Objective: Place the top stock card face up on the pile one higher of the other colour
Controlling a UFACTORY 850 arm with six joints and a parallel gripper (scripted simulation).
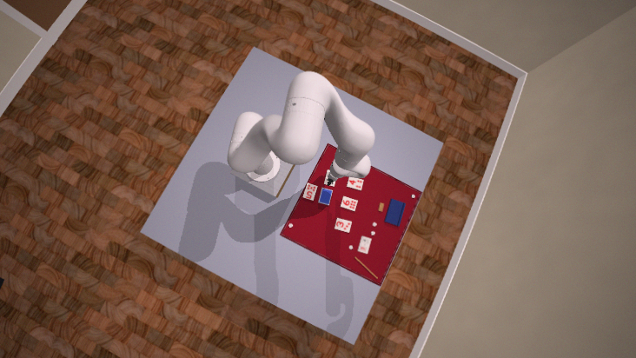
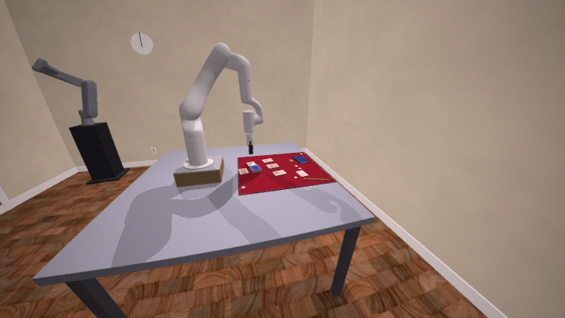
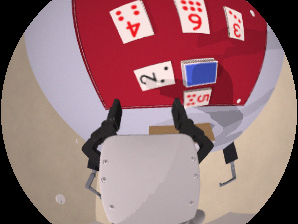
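My gripper is now 90 mm past the card, 130 mm to the left of it and 110 mm above it. Round my hand: pencil (360 mm ahead, 420 mm to the right, 110 mm below); red card cloth (190 mm ahead, 160 mm to the right, 130 mm below).
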